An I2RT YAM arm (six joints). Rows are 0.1 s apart.
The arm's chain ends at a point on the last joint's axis. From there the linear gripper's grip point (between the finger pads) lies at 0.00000 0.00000 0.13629 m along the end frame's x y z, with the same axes.
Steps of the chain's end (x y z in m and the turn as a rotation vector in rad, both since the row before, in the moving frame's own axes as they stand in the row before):
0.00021 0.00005 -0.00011 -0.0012 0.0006 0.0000
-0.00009 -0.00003 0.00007 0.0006 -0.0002 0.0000
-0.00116 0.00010 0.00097 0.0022 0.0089 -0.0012
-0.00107 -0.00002 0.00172 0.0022 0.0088 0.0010
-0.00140 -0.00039 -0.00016 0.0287 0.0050 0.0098
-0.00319 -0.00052 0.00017 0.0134 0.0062 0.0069
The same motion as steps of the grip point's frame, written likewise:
0.00029 0.00021 -0.00011 -0.0012 0.0006 0.0000
-0.00012 -0.00011 0.00007 0.0006 -0.0002 0.0000
0.00005 -0.00020 0.00096 0.0022 0.0089 -0.0012
0.00013 -0.00032 0.00171 0.0022 0.0088 0.0010
-0.00070 -0.00430 -0.00022 0.0287 0.0050 0.0098
-0.00234 -0.00234 0.00016 0.0134 0.0062 0.0069

